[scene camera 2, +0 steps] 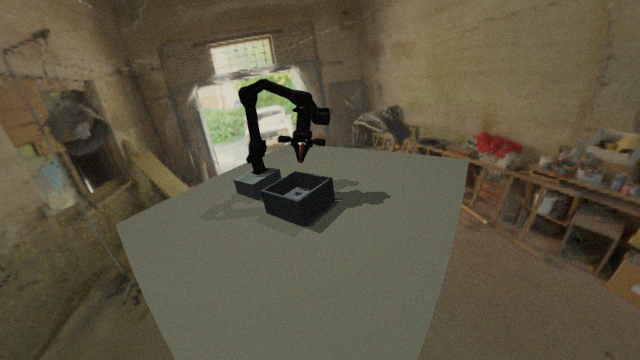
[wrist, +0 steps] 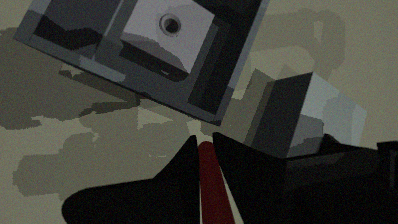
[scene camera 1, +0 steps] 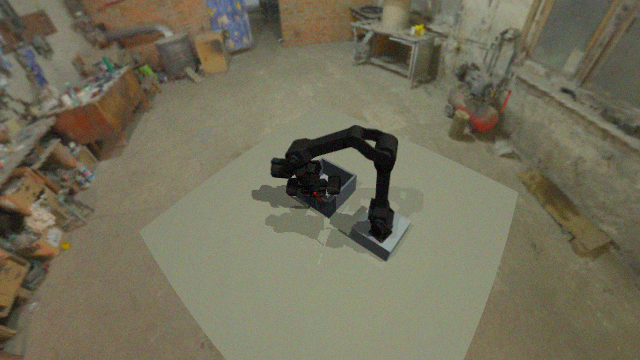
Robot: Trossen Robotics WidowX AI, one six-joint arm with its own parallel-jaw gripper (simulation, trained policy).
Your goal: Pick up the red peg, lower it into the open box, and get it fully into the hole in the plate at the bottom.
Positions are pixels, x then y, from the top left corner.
Scene:
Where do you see a dark box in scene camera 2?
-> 302, 211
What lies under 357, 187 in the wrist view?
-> My gripper.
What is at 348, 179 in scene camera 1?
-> A dark box.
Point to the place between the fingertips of my gripper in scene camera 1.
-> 320, 196

